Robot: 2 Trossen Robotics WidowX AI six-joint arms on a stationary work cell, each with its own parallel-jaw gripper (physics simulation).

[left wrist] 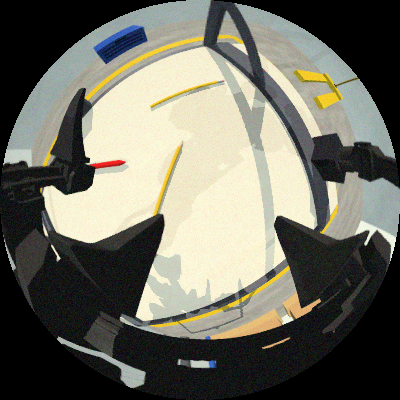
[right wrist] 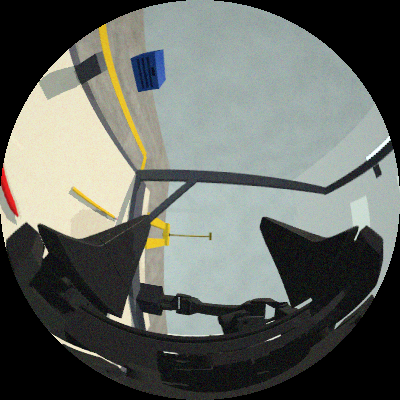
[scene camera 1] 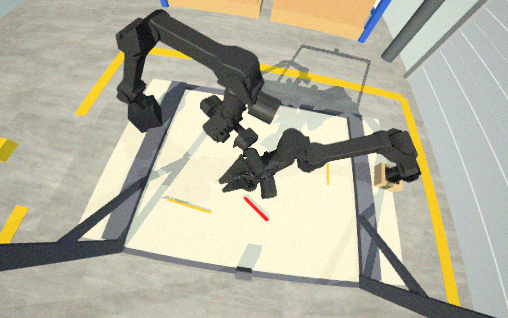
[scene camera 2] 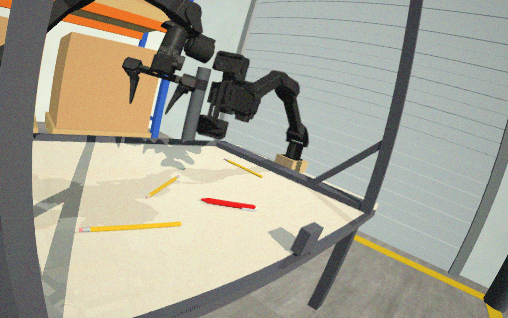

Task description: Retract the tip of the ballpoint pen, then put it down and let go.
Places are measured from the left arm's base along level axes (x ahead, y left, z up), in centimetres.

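Where they show: left gripper, fingertip midpoint: (left wrist: 222,220) (scene camera 2: 147,109); right gripper, fingertip midpoint: (right wrist: 207,222) (scene camera 1: 220,187) (scene camera 2: 211,92); left arm's base at its link origin: (left wrist: 341,157) (right wrist: 161,300) (scene camera 1: 140,106); right arm's base at its link origin: (scene camera 1: 392,175) (scene camera 2: 292,157).
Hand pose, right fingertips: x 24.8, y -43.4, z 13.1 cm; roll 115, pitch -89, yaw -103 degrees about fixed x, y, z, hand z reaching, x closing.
Things, the pixels of their top centre, and the offset from my right fingertips. Level surfaces: height alone.
- red ballpoint pen at its top centre: (scene camera 2: 229,201) (left wrist: 100,163) (scene camera 1: 255,208) dz -22.2, dx +9.9, dy -5.3 cm
- cream table top at its surface level: dz -23.7 cm
- yellow pencil at its top centre: (scene camera 2: 132,225) (left wrist: 188,88) (right wrist: 98,206) (scene camera 1: 186,205) dz -23.0, dx -14.5, dy +2.7 cm
- second pencil at its top centre: (left wrist: 164,182) (scene camera 2: 164,183) dz -22.8, dx +6.4, dy +10.3 cm
- third pencil at its top centre: (scene camera 2: 242,166) (scene camera 1: 328,164) dz -23.0, dx +46.0, dy +4.1 cm
- dark block at its top centre: (scene camera 2: 312,226) (right wrist: 100,61) (left wrist: 75,104) (scene camera 1: 243,275) dz -18.0, dx +0.1, dy -24.0 cm
A red ballpoint pen (scene camera 1: 256,208) (scene camera 2: 228,203) (left wrist: 107,164) (right wrist: 9,192) lies flat on the cream table top (scene camera 1: 300,240) (scene camera 2: 210,260). In scene camera 2 its pointed end faces left, with a pale sliver beside its right end; whether the writing tip is out is too small to tell. My left gripper (scene camera 2: 150,107) (left wrist: 222,220) is open and empty, high above the back of the table with fingers downward. My right gripper (scene camera 1: 221,186) (scene camera 2: 220,94) (right wrist: 207,222) is open and empty, raised above the table beyond the pen in scene camera 2, its fingers tilted sideways. Neither touches the pen.
A yellow pencil (scene camera 1: 189,205) (scene camera 2: 131,227) (left wrist: 187,93) lies left of the pen in scene camera 1. A second pencil (scene camera 2: 162,186) (left wrist: 169,178) and a third pencil (scene camera 1: 328,173) (scene camera 2: 243,168) lie farther back. A dark block (scene camera 1: 243,273) (scene camera 2: 306,239) stands on the table's front edge.
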